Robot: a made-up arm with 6 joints.
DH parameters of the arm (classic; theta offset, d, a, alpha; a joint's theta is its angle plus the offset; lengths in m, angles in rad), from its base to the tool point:
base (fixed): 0 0.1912 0 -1.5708
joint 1: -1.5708 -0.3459 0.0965 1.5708
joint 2: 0 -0.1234 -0.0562 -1.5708
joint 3: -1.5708 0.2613 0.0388 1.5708
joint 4: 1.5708 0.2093 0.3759 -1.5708
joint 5: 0 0.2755 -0.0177 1.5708
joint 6: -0.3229 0 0.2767 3.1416
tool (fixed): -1.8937 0.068 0 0
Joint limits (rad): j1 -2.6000..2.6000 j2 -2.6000..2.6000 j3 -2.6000..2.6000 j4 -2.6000..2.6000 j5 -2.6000..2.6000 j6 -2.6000..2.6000
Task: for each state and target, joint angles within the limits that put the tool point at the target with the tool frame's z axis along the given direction. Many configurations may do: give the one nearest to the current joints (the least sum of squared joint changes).
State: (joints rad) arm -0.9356 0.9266 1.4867 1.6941 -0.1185 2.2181
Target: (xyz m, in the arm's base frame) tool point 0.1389 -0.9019 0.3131 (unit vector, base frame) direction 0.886 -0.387 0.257
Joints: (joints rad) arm -0.8015 1.1116 1.2448 1.2727 -0.9491 2.1427
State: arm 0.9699 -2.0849 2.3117 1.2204 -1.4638 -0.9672
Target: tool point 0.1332 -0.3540 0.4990 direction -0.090 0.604 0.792
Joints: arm 1.4489 -2.4817 2.6000 2.0655 -1.6598 -1.1827
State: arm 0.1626 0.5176 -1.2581 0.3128 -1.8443 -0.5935
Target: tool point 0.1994 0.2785 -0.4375 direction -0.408 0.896 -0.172
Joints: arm 0.6788 0.4395 -1.1342 -0.0644 -1.3674 -0.0879
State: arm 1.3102 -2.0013 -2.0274 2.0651 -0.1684 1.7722
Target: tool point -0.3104 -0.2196 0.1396 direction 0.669 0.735 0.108
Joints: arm 1.7718 -2.1458 -2.5929 1.9895 0.3315 1.6948
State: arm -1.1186 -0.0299 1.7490 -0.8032 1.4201 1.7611
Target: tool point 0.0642 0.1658 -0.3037 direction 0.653 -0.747 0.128
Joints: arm -0.6670 0.4135 2.0892 -0.3554 0.6427 2.2339
